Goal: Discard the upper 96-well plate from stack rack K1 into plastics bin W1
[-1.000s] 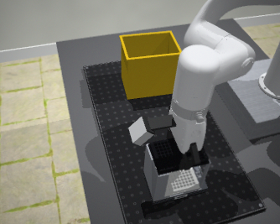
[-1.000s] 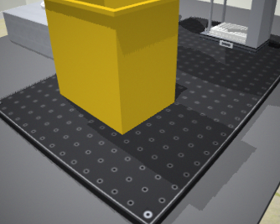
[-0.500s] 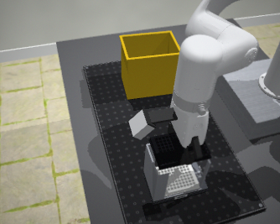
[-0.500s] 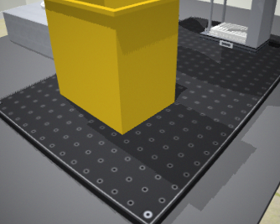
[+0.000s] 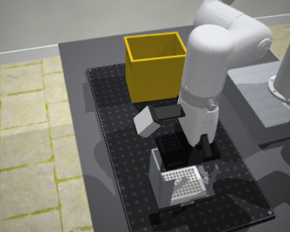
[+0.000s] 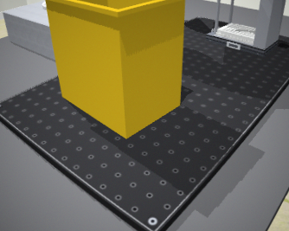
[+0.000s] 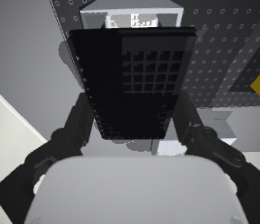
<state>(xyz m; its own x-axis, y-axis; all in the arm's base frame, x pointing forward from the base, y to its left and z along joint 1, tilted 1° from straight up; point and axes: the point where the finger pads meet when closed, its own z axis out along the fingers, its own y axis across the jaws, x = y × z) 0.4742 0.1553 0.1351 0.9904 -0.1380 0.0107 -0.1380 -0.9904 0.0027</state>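
Now: hand 100 mm past the yellow plastics bin W1, 390 mm to the left of it and 120 mm above it. Also, from my hand: tall grey rack wall: 70 mm ahead, 10 mm to the right, 120 mm below; then white 96-well plate: 180 mm below; then black 96-well plate: 10 mm below.
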